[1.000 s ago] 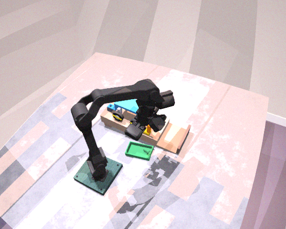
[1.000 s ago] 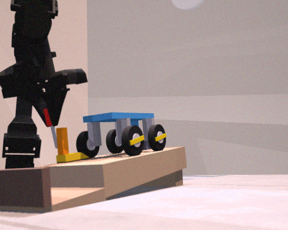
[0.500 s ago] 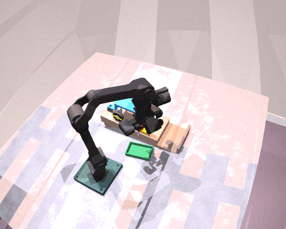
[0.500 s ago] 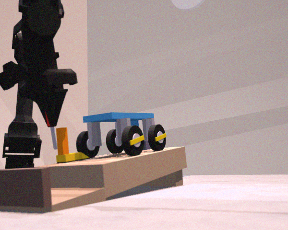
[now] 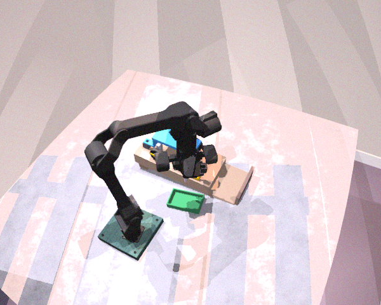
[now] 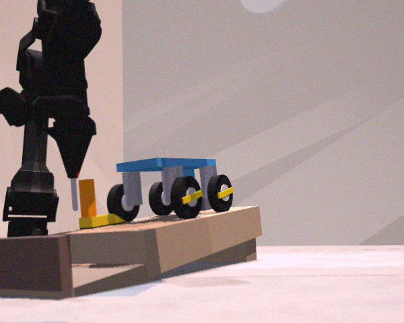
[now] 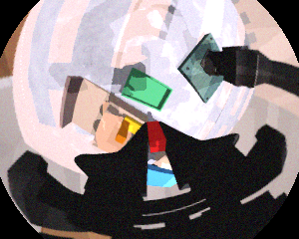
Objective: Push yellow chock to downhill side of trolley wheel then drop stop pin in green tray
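Right now my gripper tip is 5 cm short of the yellow chock and 5 cm above it. From my gripper tip the other things lie so: red-headed stop pin: right at my gripper tip; raised lip: 7 cm ahead, 19 cm to the right, 10 cm below; blue-topped trolley: 12 cm ahead, 8 cm to the left, 2 cm below.
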